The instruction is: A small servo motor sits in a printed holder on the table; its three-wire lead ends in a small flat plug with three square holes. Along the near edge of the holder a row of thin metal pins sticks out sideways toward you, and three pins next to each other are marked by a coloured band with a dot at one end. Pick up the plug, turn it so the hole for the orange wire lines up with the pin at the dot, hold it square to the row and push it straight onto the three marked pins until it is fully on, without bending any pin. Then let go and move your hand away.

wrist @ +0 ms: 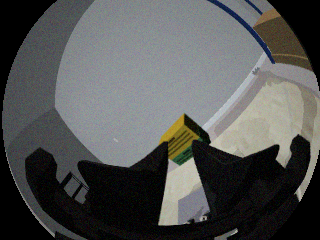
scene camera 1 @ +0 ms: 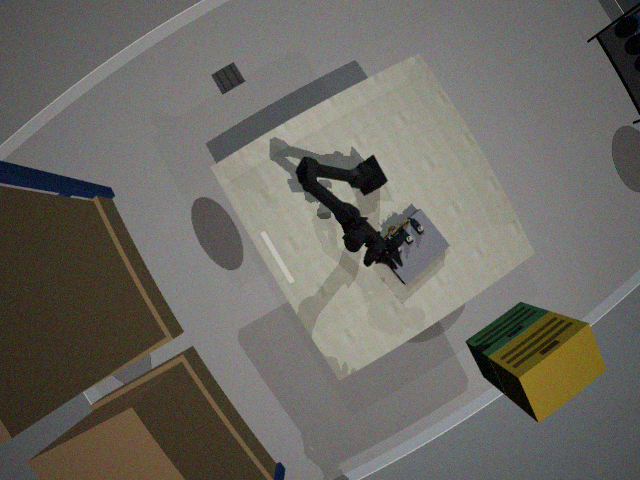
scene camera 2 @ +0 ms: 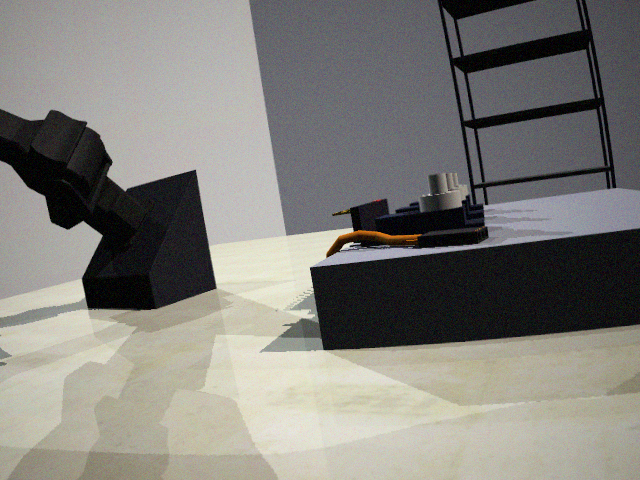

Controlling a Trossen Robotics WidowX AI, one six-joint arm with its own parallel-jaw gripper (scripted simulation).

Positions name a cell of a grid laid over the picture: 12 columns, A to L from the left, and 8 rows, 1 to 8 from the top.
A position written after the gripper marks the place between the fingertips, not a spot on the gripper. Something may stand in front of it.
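You'd find the gripper in the wrist view (G5), and it's there in scene camera 1 (H5) as well, but in scene camera 2 the gripper is out of frame.
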